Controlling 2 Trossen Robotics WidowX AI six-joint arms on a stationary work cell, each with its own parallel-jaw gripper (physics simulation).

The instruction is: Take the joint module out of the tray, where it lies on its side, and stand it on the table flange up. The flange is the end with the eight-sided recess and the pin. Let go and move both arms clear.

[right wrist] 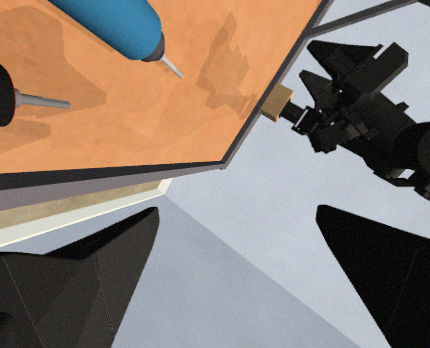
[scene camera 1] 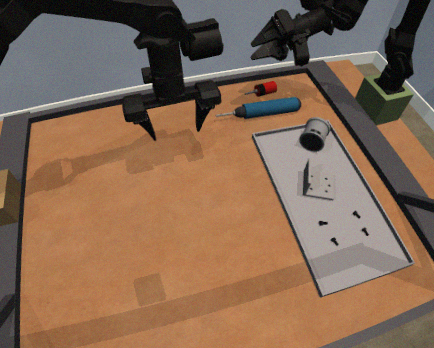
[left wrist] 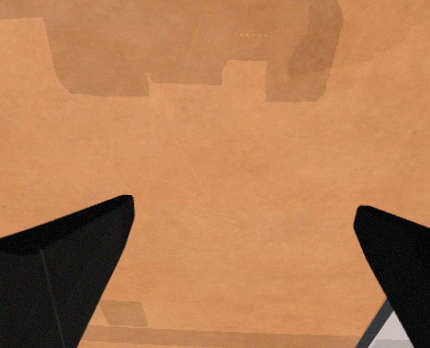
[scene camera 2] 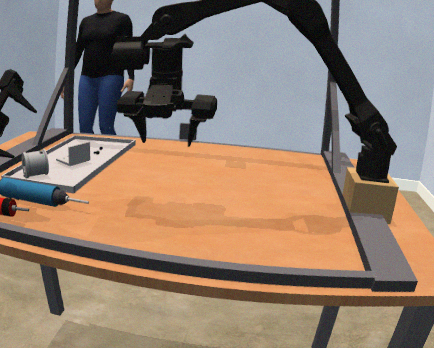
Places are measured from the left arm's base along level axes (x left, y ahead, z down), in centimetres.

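Pixels of known places: left gripper, between the fingertips: (right wrist: pixel 304 59) (scene camera 1: pixel 176 135) (left wrist: pixel 244 211) (scene camera 2: pixel 166 144); right gripper, between the fingertips: (right wrist: pixel 237 213) (scene camera 1: pixel 251 52) (scene camera 2: pixel 24 134); left arm's base, origin of its link: (right wrist: pixel 284 108) (scene camera 2: pixel 372 176); right arm's base, origin of its link: (scene camera 1: pixel 389 85).
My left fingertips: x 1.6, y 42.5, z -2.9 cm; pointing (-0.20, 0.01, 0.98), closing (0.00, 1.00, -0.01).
For each thing: its top centre in the pictures, then the offset to it from my left fingertips. "*": a spot on its surface instead.
- grey cylindrical joint module, centre of its top: (scene camera 2: pixel 33 151) (scene camera 1: pixel 318 125) dy +34.1, dx -1.3, dz +4.4 cm
- tray, centre of its top: (scene camera 1: pixel 327 191) (scene camera 2: pixel 73 155) dy +30.3, dx -16.6, dz +9.6 cm
- blue screwdriver-like tool, a spot on its surface: (right wrist: pixel 117 25) (scene camera 2: pixel 40 187) * dy +23.4, dx +12.9, dz +7.3 cm
The grey cylindrical joint module (scene camera 1: pixel 316 133) (scene camera 2: pixel 35 163) lies on its side in the tray (scene camera 1: pixel 287 204) (scene camera 2: pixel 104 165), at the tray's far end in scene camera 1. A dark round end faces the camera there; I cannot tell which end is the flange. My left gripper (scene camera 1: pixel 177 136) (scene camera 2: pixel 167 144) (left wrist: pixel 244 211) is open and empty, pointing down above the table, well to the side of the tray. My right gripper (scene camera 1: pixel 251 50) (right wrist: pixel 237 213) is open and empty, raised beyond the far edge of the table in scene camera 1; part of it shows at the left edge of scene camera 2.
A grey angle bracket (scene camera 1: pixel 320 186) (scene camera 2: pixel 79 153) and several black screws (scene camera 1: pixel 334 241) lie in the tray. A blue screwdriver-like tool (scene camera 1: pixel 272 107) (scene camera 2: pixel 30 191) (right wrist: pixel 117 25) and a red one (scene camera 1: pixel 268 88) (scene camera 2: pixel 7 206) lie beside the tray's end. A dark frame (scene camera 2: pixel 200 266) borders the table.
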